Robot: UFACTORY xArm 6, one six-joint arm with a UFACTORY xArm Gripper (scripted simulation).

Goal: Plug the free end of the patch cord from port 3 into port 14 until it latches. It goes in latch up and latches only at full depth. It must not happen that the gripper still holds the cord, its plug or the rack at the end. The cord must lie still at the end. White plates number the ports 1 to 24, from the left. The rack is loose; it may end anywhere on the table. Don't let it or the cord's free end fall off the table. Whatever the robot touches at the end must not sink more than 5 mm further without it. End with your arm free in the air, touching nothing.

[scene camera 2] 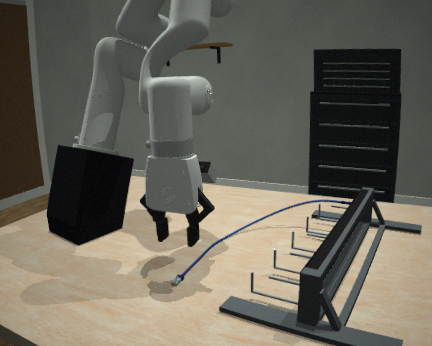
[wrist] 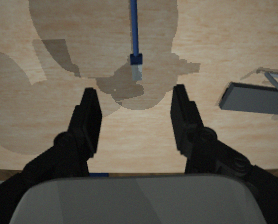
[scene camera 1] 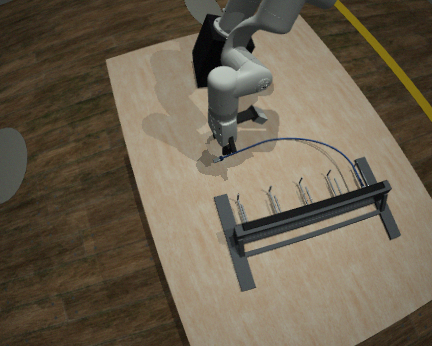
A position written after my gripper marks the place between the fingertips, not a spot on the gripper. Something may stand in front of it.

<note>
I see my gripper [scene camera 2: 178, 241].
My gripper is seen too in the wrist view [wrist: 135, 100] and in scene camera 1 [scene camera 1: 222, 144].
</note>
